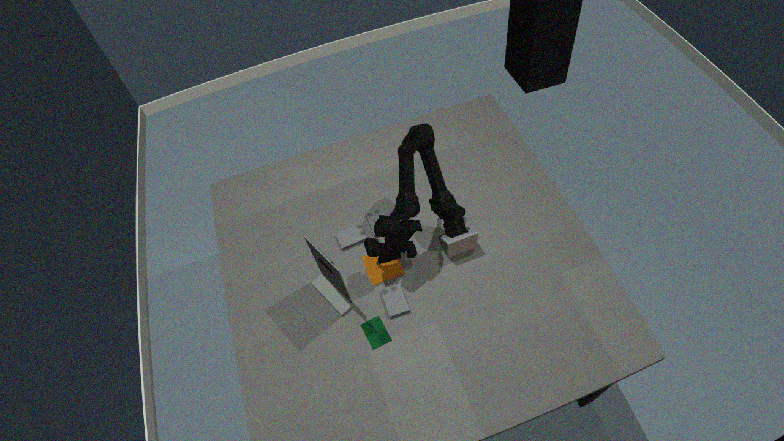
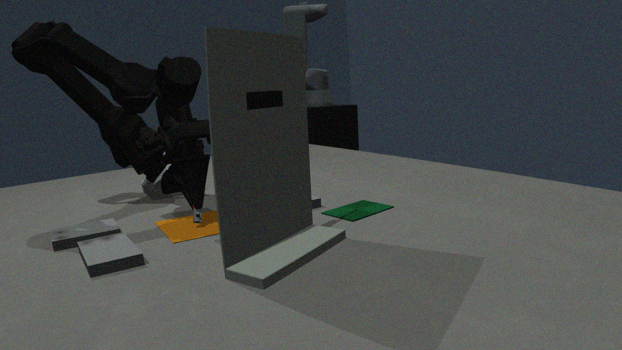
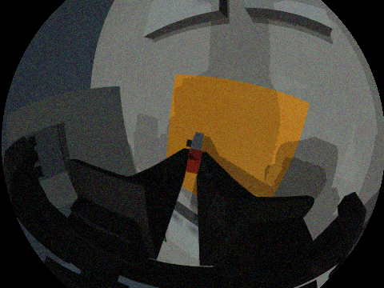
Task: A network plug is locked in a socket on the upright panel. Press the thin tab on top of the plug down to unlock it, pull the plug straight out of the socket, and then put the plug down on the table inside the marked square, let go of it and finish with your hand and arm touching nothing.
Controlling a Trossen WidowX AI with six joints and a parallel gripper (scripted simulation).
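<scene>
The orange square lies 10 mm behind my gripper tip and 20 mm below it. Also, from my gripper tip: green square (90 mm ahead, 230 mm to the left, 20 mm below); upright grey panel (170 mm ahead, 40 mm to the left, 90 mm above); network plug (right at my gripper tip).
</scene>
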